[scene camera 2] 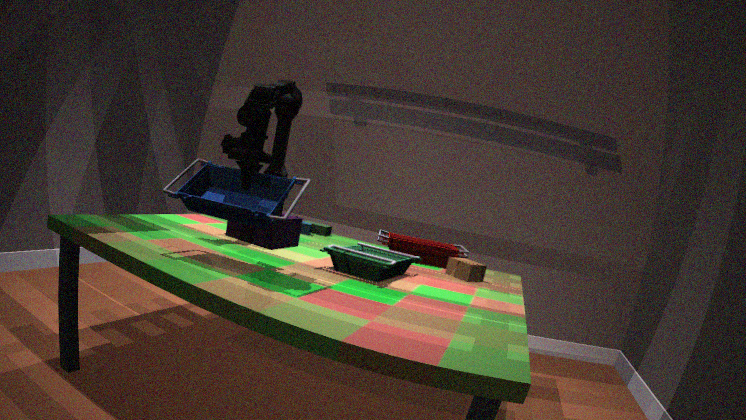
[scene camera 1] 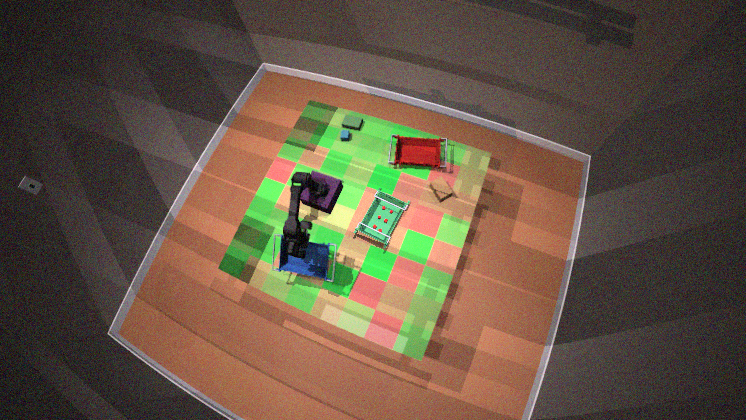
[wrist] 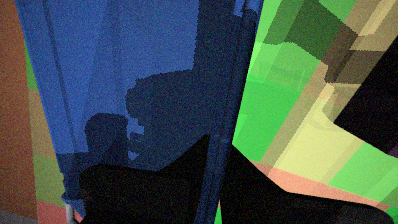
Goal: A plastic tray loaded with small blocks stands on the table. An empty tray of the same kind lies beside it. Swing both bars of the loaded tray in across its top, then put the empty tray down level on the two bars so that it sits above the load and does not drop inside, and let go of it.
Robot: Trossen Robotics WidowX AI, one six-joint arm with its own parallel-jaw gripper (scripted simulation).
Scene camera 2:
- my gripper: 244, 189
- blue tray: 214, 190
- tan block: 470, 271
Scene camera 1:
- blue tray: 315, 264
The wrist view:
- my gripper: 213, 141
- blue tray: 137, 91
